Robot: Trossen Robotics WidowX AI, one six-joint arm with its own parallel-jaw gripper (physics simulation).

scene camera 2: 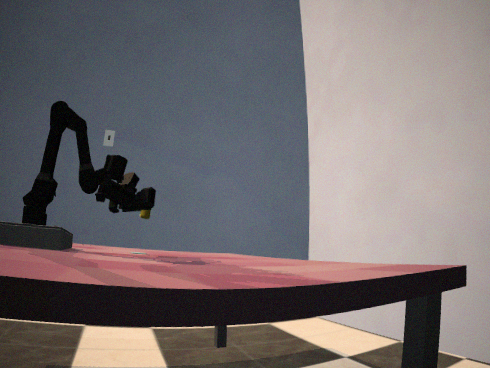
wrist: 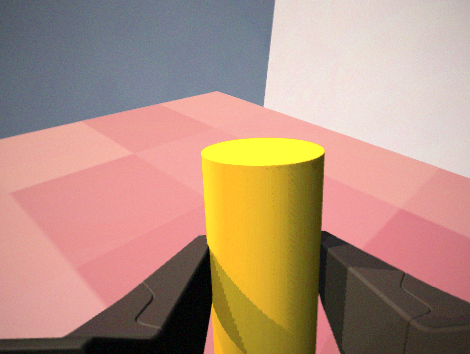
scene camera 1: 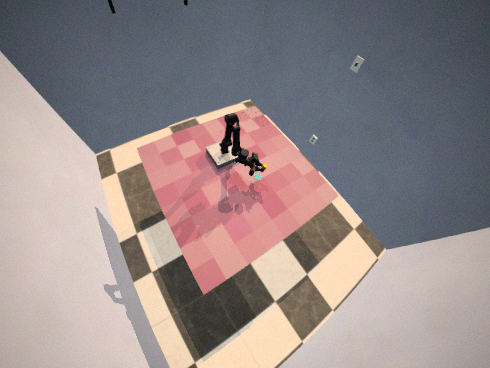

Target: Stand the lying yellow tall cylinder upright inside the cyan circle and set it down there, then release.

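Pixels of known places: gripper, fingertip midpoint: point(scene camera 2: 147, 208) point(wrist: 261, 246) point(scene camera 1: 264, 168); arm's base at its link origin: point(scene camera 2: 32, 228) point(scene camera 1: 224, 150).
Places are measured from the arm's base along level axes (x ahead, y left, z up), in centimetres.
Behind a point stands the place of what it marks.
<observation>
The yellow tall cylinder point(scene camera 1: 264, 167) {x 34.3, y 17.3, z 13.1 cm} point(scene camera 2: 145, 214) {x 33.2, y 15.5, z 8.1 cm} point(wrist: 265, 210) {x 32.2, y 17.1, z 12.9 cm} is held in the air, well above the table. It looks close to upright, perhaps slightly tilted; its lower end shows below the fingers in scene camera 2, and its flat end faces up in the wrist view. My gripper point(scene camera 1: 260, 170) {x 33.5, y 18.2, z 10.3 cm} point(scene camera 2: 146, 202) {x 33.5, y 18.2, z 10.3 cm} point(wrist: 261, 246) {x 33.5, y 18.2, z 10.3 cm} is shut on it, one dark finger on each side, and points outward and slightly down. The cyan circle point(scene camera 1: 258, 177) {x 32.0, y 17.3, z -4.9 cm} point(scene camera 2: 139, 253) {x 31.9, y 14.3, z -4.9 cm} lies flat on the table below the gripper. It does not show in the wrist view.
The arm's base point(scene camera 1: 220, 156) {x 4.9, y -5.6, z 0.5 cm} point(scene camera 2: 37, 236) {x 6.6, y -11.7, z -2.1 cm} stands on the pink patchwork table top point(scene camera 1: 240, 225) {x 62.7, y -13.1, z -5.0 cm} point(scene camera 2: 300, 272) {x 63.0, y -40.3, z -5.0 cm} point(wrist: 100, 225) {x 35.1, y 42.2, z -5.0 cm}. The arm's shadow falls across the table. A blue-grey wall and a pale wall rise beyond the table edges.
</observation>
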